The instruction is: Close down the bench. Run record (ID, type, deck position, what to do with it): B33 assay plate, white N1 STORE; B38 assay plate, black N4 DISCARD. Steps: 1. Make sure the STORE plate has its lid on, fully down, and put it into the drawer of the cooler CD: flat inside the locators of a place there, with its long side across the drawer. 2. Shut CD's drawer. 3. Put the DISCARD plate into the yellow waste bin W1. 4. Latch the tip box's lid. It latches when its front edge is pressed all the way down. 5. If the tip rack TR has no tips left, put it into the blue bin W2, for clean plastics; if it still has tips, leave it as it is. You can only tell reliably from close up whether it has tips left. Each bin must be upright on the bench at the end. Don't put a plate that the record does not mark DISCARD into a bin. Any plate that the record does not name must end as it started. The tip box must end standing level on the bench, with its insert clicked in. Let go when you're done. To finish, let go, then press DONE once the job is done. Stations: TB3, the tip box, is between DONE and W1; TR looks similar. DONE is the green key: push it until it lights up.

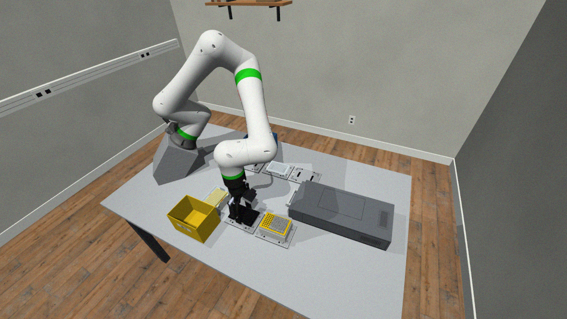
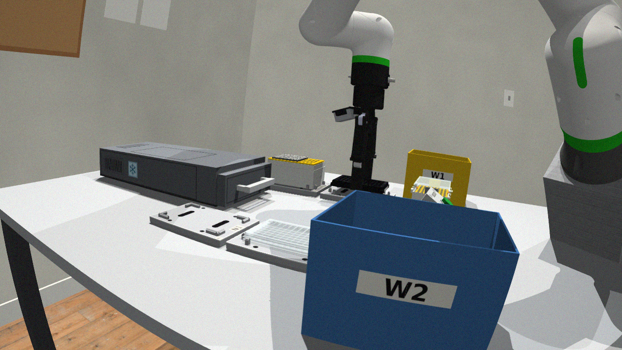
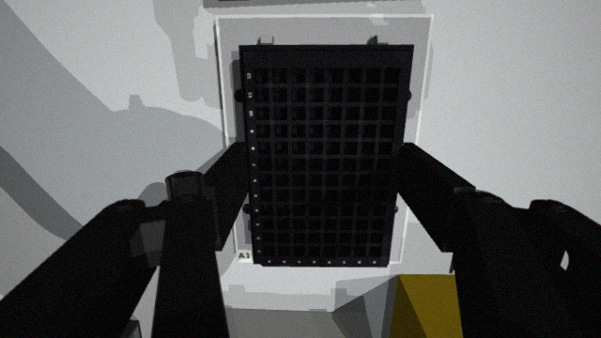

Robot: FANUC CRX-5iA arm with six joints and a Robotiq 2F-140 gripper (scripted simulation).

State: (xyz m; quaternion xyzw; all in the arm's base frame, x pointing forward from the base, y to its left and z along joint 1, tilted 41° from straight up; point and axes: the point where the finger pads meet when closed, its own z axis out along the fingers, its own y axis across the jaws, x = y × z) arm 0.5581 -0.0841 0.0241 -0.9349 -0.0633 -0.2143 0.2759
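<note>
Right now my hand is 15 cm past the yellow bin W1, 17 cm to the left of it and 2 cm above it. Also, from my hand: black assay plate 2 cm below; then DONE key box 24 cm behind, 14 cm to the left; then tip rack TR 16 cm ahead, 4 cm to the left.
</note>
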